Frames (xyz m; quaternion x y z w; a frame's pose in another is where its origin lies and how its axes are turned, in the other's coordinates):
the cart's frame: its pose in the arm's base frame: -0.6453 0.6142 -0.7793 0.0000 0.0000 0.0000 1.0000
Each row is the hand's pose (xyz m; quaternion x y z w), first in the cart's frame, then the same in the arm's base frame.
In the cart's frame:
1: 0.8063 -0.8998 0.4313 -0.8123 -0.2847 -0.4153 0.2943
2: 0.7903 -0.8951 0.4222 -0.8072 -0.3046 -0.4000 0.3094
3: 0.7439 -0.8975 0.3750 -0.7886 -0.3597 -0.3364 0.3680
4: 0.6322 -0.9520 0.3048 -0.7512 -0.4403 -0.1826 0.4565
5: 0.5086 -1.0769 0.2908 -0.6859 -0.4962 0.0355 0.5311
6: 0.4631 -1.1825 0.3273 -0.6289 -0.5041 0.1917 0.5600
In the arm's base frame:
1: 0.1610 -0.2856 -0.3480 -0.8123 -0.2847 -0.4153 0.2943
2: 0.1450 -0.2809 -0.3571 -0.8072 -0.3046 -0.4000 0.3094
3: 0.0986 -0.2833 -0.4043 -0.7887 -0.3597 -0.3364 0.3680
4: -0.0131 -0.3378 -0.4745 -0.7512 -0.4403 -0.1826 0.4565
5: -0.1367 -0.4627 -0.4885 -0.6859 -0.4962 0.0355 0.5311
6: -0.1822 -0.5683 -0.4520 -0.6289 -0.5041 0.1917 0.5600

